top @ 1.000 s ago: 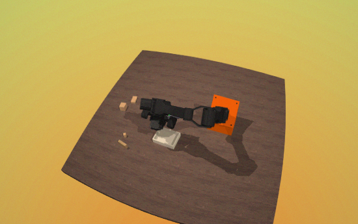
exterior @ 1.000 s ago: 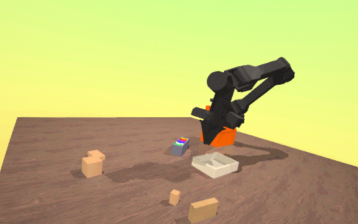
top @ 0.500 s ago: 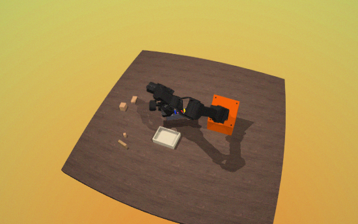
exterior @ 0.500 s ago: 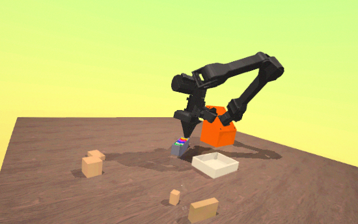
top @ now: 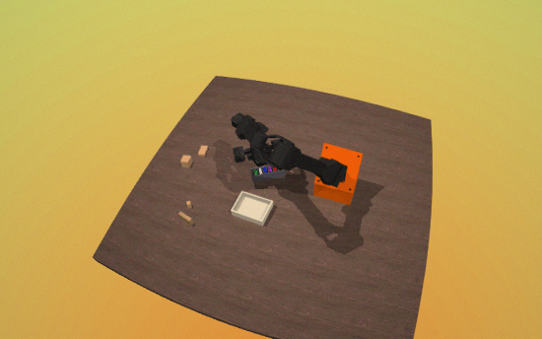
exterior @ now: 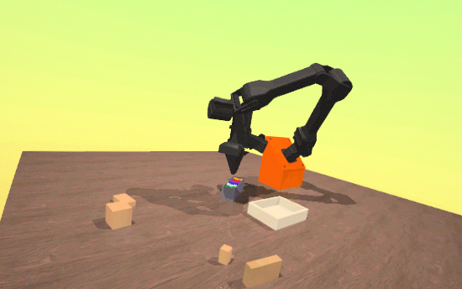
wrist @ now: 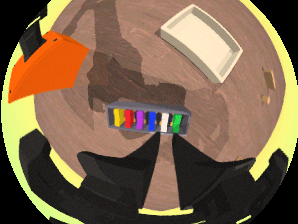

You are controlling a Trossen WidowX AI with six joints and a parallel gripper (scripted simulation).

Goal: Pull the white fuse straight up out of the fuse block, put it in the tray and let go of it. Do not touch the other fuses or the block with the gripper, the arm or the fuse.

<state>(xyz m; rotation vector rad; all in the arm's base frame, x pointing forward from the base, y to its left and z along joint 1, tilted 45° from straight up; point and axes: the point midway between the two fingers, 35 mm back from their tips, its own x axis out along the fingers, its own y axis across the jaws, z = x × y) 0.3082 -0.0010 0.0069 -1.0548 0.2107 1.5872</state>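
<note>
Right now my gripper tip is 5 cm above the white fuse. Round my gripper tip: white tray 2 cm behind, 16 cm to the left, 7 cm below.
</note>
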